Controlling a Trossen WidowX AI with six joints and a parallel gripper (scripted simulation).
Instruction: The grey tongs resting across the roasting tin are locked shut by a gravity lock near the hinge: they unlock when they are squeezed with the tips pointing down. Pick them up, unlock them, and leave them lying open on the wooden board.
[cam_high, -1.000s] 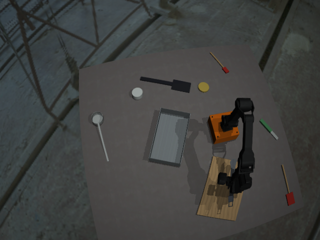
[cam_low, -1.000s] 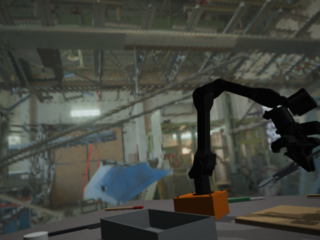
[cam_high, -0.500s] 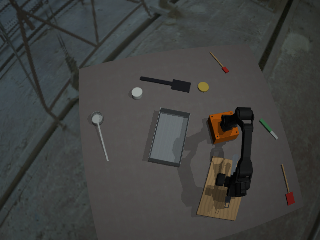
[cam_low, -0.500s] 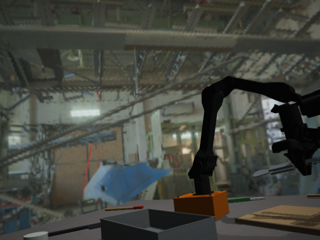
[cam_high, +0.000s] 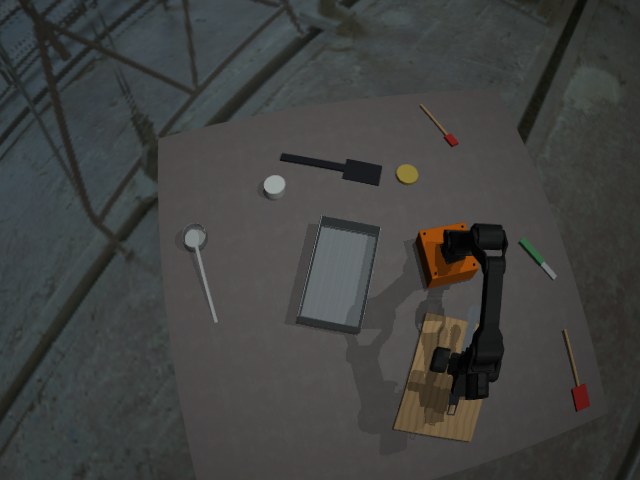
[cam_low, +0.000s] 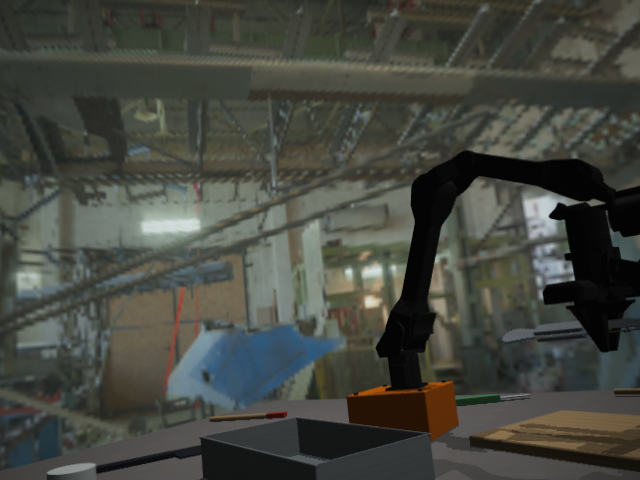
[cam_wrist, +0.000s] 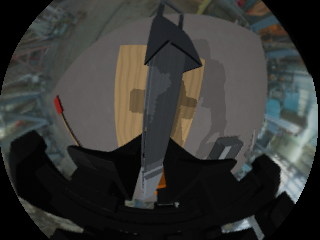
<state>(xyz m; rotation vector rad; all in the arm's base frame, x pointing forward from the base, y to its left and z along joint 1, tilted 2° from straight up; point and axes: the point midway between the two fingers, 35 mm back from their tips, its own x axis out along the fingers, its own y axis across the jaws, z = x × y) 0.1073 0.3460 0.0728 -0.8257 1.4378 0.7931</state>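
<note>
Now: the wooden board 120 mm below my gripper tip. Also, from my gripper tip: green-handled knife: 430 mm behind, 250 mm to the right, 120 mm below; then grey roasting tin: 210 mm ahead, 390 mm to the right, 100 mm below; then yellow disc: 80 mm behind, 660 mm to the right, 120 mm below.
</note>
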